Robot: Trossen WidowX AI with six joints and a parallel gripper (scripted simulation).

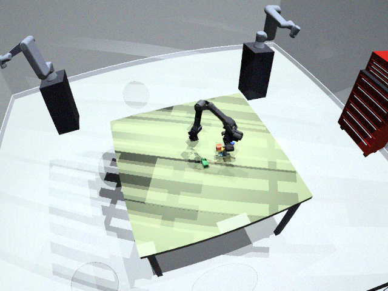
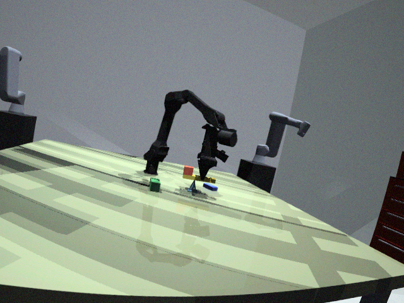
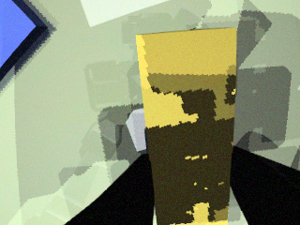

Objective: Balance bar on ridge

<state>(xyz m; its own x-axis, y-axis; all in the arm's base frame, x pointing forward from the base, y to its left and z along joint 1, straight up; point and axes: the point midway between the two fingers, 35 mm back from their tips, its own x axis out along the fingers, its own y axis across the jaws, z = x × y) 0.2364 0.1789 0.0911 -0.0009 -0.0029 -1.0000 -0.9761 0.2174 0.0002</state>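
My gripper tip is now 4 cm to the left of the yellow bar, 1 cm below it and 1 cm past it. The rest, counted from my gripper tip: blue block (9 cm behind, 8 cm to the left, 5 cm below); green block (19 cm to the right, 4 cm below, 4 cm ahead).
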